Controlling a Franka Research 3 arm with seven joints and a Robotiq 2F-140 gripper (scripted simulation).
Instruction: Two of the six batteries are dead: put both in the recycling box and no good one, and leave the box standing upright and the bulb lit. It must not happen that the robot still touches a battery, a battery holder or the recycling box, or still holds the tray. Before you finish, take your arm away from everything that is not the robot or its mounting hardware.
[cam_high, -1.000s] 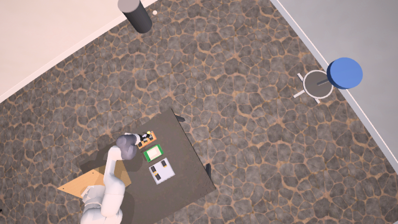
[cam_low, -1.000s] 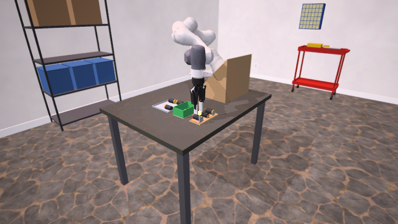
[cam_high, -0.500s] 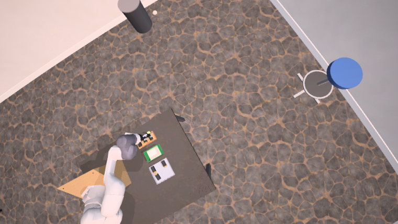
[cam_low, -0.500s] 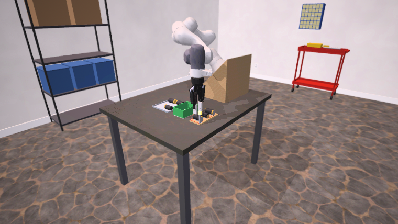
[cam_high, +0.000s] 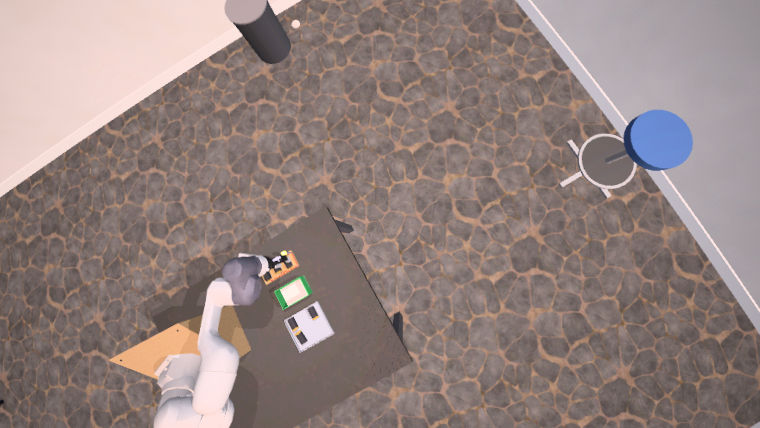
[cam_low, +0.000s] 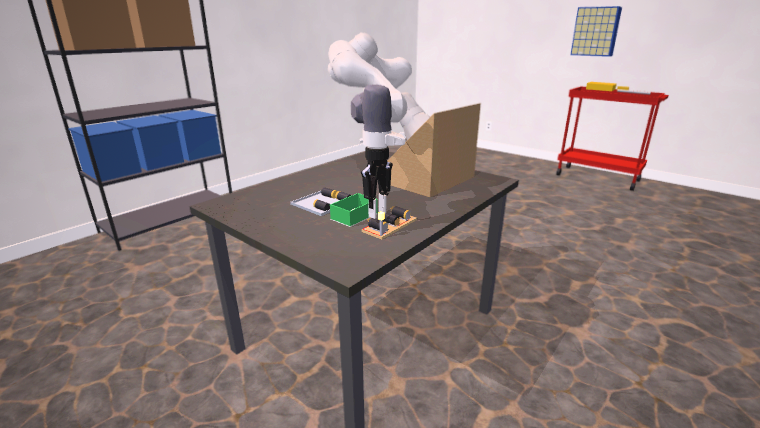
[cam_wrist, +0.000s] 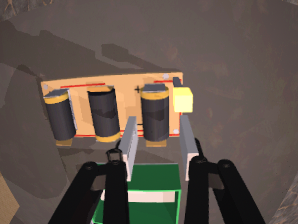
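Right now the bulb is 3 cm to the left of my hand, 3 cm ahead of it and 2 cm below it. The rest, counted from my hand: white tray: 33 cm to the right, 10 cm behind, 9 cm below; then green recycling box: 15 cm to the right, 8 cm below, 6 cm behind.
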